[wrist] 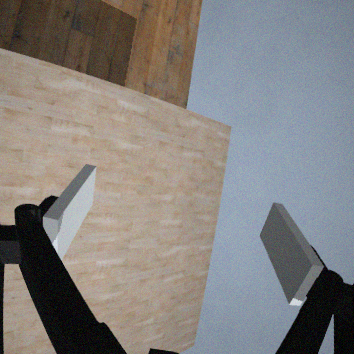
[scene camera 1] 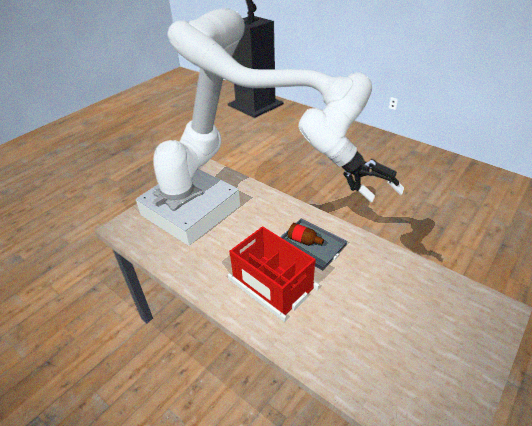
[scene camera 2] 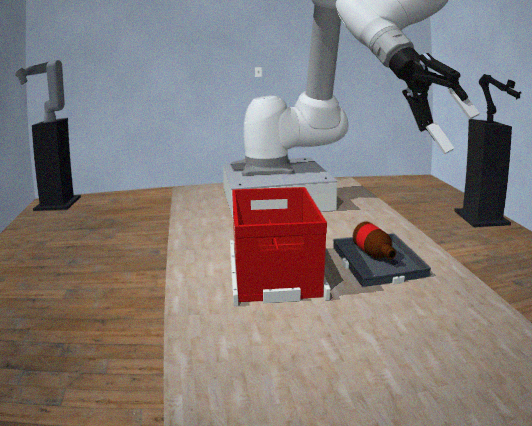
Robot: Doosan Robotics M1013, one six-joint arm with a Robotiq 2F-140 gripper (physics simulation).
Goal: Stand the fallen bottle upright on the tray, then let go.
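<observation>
A brown bottle with a red label lies on its side on the dark grey tray. In the scene camera 2 view its neck points toward the camera and to the right. My gripper is open and empty, with its pale finger pads wide apart. It is high above the table level, away from the bottle and tilted, with the fingers pointing obliquely down and outward. The bottle and the tray do not show in the wrist view.
A red crate with dividers stands right beside the tray, its walls higher than the tray, with white blocks around its foot. The robot's base box is at the table's far end. Black pedestals stand on the floor.
</observation>
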